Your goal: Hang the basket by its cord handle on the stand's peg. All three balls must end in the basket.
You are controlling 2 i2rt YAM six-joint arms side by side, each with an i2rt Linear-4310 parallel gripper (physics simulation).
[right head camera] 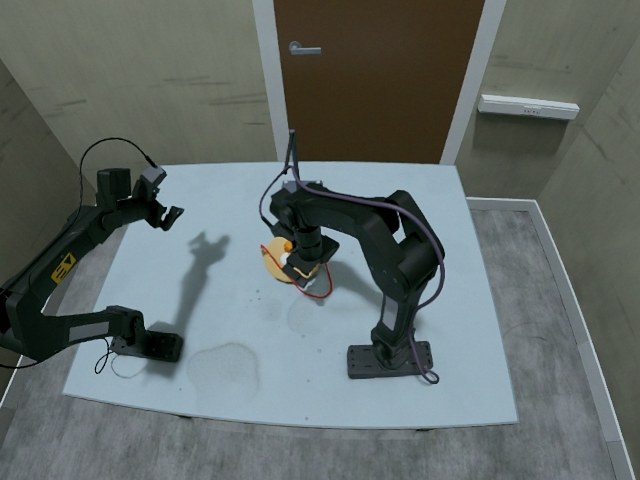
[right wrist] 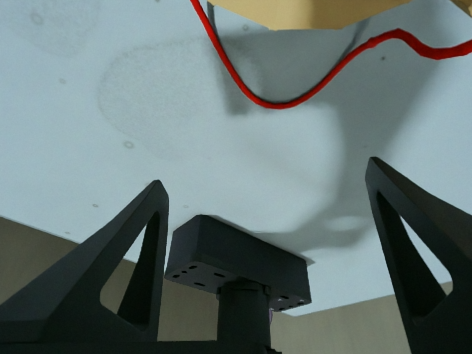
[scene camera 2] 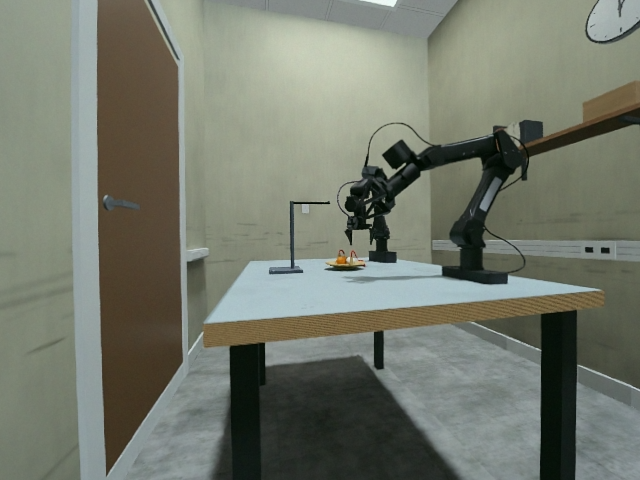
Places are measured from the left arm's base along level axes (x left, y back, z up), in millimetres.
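Where they show: left gripper, fingertip midpoint: [right head camera: 171, 200] [scene camera 2: 362, 211]; right gripper, fingertip midpoint: [right head camera: 313, 273] [right wrist: 260, 177] [scene camera 2: 360, 245]; left arm's base at its link origin: [right head camera: 144, 343] [scene camera 2: 471, 272]; right arm's base at its link origin: [right head camera: 390, 358] [right wrist: 243, 283] [scene camera 2: 381, 253].
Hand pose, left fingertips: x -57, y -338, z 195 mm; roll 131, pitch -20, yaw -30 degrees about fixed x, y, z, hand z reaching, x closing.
Things, the pixels of their top centre, and the offset from my left fingertips. "pt": a spot on its surface instead. Level surfaces: height alone.
- shallow tan basket at its top centre: [right head camera: 292, 248] [scene camera 2: 344, 255] dx -321, dy +38, dz -156 mm
- orange ball at its top centre: [right head camera: 289, 243] [scene camera 2: 340, 257] dx -311, dy +15, dz -163 mm
- white ball at its top centre: [right head camera: 286, 255] [scene camera 2: 350, 256] dx -307, dy +58, dz -163 mm
- bare peg at a spot on its surface: [scene camera 2: 311, 202] pt dx -314, dy -108, dz +73 mm
- stand's base at a spot on its surface: [scene camera 2: 285, 270] pt dx -256, dy -226, dz -205 mm
- table at its surface level: dz -217 mm
A shallow tan basket [right head camera: 270, 267] [scene camera 2: 345, 266] [right wrist: 310, 17] sits on the table. An orange ball [right head camera: 287, 246] [scene camera 2: 341, 259] and a white ball [right head camera: 283, 257] [scene camera 2: 349, 260] are in it; I cannot make out a third ball. Its red cord [right head camera: 330, 285] [right wrist: 277, 105] hangs out over the basket's side. The stand [right head camera: 291, 149] [scene camera 2: 292, 237] is upright with a bare peg [scene camera 2: 311, 202]. My right gripper [scene camera 2: 360, 243] [right wrist: 260, 177] is open and empty, above the basket. My left gripper [right head camera: 174, 219] is open and empty, raised left of the basket in the head view.
The right arm [right head camera: 372, 222] reaches over the basket and hides part of it in the head view. The stand's base [scene camera 2: 285, 270] is on the table [right head camera: 222, 310] near its door-side edge. The left arm's base [right head camera: 155, 345] [scene camera 2: 474, 274] is mounted on the table.
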